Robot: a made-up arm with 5 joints.
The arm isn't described. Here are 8 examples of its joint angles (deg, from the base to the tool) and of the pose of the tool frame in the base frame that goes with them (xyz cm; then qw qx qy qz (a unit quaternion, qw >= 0)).
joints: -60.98 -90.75 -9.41 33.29 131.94
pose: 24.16 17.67 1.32 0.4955 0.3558 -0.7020 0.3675
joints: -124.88 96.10 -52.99 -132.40 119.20
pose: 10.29 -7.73 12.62 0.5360 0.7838 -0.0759 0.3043
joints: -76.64 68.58 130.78 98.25 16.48
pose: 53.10 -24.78 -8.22 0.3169 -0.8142 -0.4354 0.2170
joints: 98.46 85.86 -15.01 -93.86 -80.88
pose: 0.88 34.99 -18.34 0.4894 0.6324 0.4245 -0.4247
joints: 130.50 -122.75 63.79 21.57 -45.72
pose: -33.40 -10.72 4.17 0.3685 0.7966 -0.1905 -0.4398
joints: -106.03 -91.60 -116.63 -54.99 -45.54
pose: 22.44 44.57 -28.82 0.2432 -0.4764 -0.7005 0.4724
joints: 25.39 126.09 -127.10 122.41 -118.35
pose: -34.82 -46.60 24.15 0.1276 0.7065 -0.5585 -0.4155
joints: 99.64 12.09 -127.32 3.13 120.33
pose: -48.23 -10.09 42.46 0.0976 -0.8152 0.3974 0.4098
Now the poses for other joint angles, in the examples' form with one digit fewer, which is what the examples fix.
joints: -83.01 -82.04 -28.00 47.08 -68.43
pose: 24.5 18.0 -17.8 0.726 -0.467 0.241 0.443
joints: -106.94 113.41 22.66 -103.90 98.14
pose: 24.9 0.8 -29.6 0.202 0.585 -0.631 0.468
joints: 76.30 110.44 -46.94 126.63 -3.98
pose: -14.3 2.5 18.9 0.827 0.340 -0.143 -0.423
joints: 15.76 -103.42 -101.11 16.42 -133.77
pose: 15.2 -51.8 -29.8 0.662 -0.728 0.023 0.180
